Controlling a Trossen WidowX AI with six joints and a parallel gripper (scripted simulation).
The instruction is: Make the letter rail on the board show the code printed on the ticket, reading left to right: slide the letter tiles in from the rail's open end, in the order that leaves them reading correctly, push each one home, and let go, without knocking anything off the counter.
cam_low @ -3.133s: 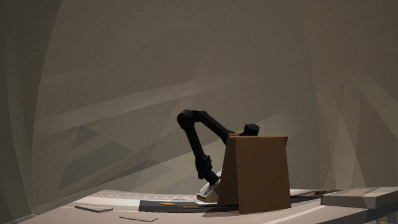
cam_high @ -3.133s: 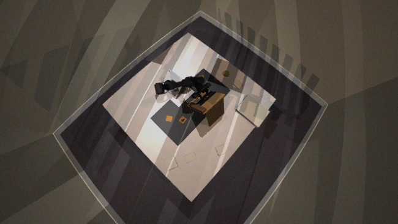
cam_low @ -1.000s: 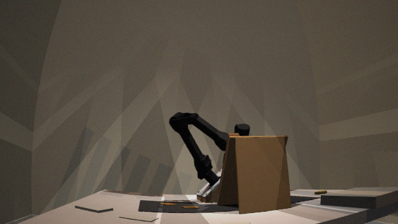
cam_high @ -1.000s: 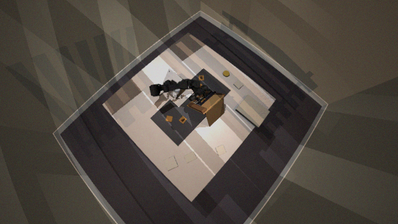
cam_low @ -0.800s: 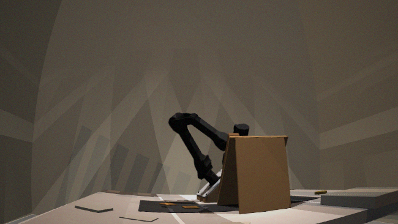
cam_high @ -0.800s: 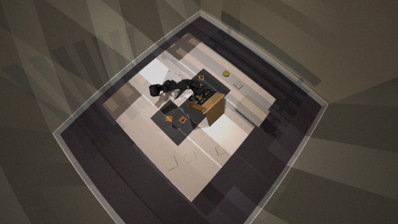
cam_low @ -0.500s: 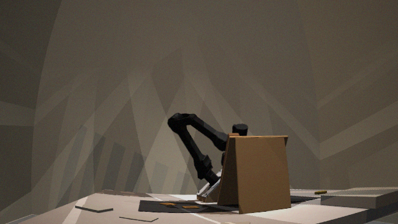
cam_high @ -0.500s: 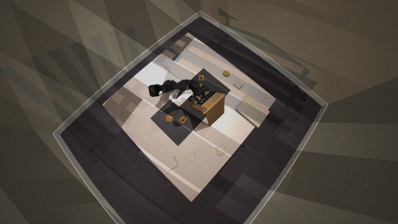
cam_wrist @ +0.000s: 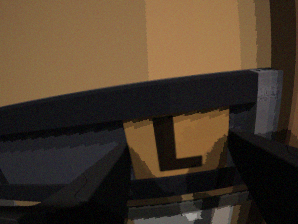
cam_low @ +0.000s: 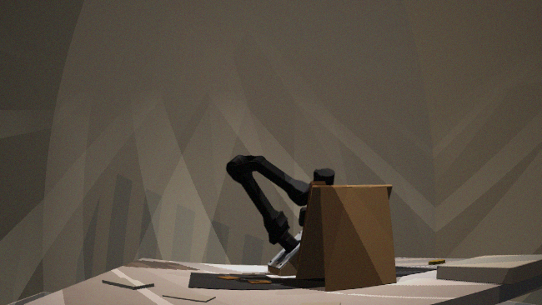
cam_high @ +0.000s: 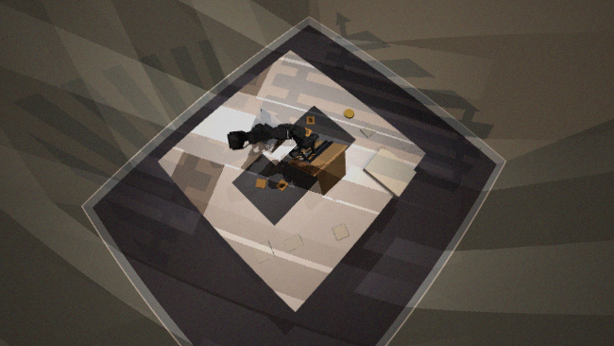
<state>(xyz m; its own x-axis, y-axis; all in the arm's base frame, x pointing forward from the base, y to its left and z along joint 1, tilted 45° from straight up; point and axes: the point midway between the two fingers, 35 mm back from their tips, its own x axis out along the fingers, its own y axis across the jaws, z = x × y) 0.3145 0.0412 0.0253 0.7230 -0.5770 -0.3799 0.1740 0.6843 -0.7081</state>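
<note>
Right now my gripper tip is right at the letter tile. From my gripper tip the other things lie so: yellow object (470 mm to the left, 150 mm below, 20 mm behind); then dark mat (160 mm below, 130 mm behind, 30 mm to the right); then white ticket (80 mm below, 50 mm behind, 10 mm to the left).
</note>
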